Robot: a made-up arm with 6 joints. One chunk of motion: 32 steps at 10 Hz.
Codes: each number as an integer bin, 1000 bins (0 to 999) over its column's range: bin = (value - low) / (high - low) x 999, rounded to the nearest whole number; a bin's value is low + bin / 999 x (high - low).
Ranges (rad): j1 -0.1..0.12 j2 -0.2..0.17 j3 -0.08..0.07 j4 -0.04..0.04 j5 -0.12..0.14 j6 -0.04..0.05
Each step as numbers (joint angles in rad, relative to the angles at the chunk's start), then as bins.
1 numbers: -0.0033 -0.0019 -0.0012 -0.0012 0.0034 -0.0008
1 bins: 439 535 525 485 474 435
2 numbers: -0.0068 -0.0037 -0.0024 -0.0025 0.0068 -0.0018
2 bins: 423 530 517 468 487 424
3 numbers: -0.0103 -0.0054 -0.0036 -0.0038 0.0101 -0.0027
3 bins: 407 525 509 452 500 414
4 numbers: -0.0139 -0.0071 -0.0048 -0.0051 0.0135 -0.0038
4 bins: 391 521 501 436 513 402
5 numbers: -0.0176 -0.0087 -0.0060 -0.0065 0.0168 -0.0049
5 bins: 374 517 493 418 526 390
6 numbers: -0.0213 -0.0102 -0.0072 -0.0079 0.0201 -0.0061
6 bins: 357 512 485 401 538 376
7 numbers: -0.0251 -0.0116 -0.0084 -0.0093 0.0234 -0.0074
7 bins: 340 509 477 383 551 362
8 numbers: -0.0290 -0.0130 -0.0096 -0.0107 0.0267 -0.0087
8 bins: 322 505 469 366 564 347
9 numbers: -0.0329 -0.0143 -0.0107 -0.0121 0.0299 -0.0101
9 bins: 305 501 462 348 576 332
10 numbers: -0.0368 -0.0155 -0.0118 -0.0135 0.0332 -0.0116
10 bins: 287 498 454 331 589 315
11 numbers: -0.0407 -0.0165 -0.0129 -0.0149 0.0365 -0.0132
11 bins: 269 495 447 313 601 297
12 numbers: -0.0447 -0.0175 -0.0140 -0.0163 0.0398 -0.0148
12 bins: 251 493 440 296 614 280
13 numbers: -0.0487 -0.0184 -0.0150 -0.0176 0.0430 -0.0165
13 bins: 233 490 433 280 626 261
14 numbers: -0.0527 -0.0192 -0.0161 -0.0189 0.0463 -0.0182
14 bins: 215 488 426 263 639 242
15 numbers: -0.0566 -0.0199 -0.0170 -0.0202 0.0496 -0.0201
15 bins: 197 486 420 247 652 221
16 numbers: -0.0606 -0.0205 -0.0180 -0.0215 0.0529 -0.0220
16 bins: 179 485 413 231 664 200
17 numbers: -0.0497 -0.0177 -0.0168 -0.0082 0.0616 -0.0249
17 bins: 228 492 421 397 698 168
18 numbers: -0.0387 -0.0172 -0.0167 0.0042 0.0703 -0.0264
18 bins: 278 494 422 552 731 151
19 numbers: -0.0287 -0.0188 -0.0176 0.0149 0.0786 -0.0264
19 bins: 324 489 416 686 763 151
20 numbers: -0.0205 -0.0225 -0.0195 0.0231 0.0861 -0.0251
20 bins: 361 479 403 788 792 165
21 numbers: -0.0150 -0.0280 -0.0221 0.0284 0.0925 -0.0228
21 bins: 386 464 386 854 816 191
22 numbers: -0.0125 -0.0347 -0.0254 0.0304 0.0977 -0.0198
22 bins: 397 446 364 879 836 224
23 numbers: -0.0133 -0.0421 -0.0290 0.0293 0.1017 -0.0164
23 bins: 394 426 340 865 852 262
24 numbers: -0.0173 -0.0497 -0.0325 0.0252 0.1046 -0.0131
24 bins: 376 406 316 814 863 299
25 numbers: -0.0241 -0.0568 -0.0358 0.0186 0.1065 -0.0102
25 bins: 345 387 294 732 870 331
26 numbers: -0.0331 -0.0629 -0.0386 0.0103 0.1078 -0.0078
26 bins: 304 370 276 628 875 357
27 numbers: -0.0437 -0.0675 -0.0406 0.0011 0.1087 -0.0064
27 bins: 256 358 262 513 879 373
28 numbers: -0.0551 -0.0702 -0.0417 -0.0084 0.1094 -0.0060
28 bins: 204 350 255 395 881 377
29 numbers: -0.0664 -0.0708 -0.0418 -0.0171 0.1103 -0.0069
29 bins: 153 349 254 286 885 367
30 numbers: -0.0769 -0.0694 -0.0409 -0.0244 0.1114 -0.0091
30 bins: 105 353 260 195 889 343
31 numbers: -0.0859 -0.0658 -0.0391 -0.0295 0.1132 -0.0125
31 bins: 64 362 272 131 896 305
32 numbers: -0.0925 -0.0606 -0.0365 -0.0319 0.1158 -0.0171
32 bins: 34 376 290 101 906 254
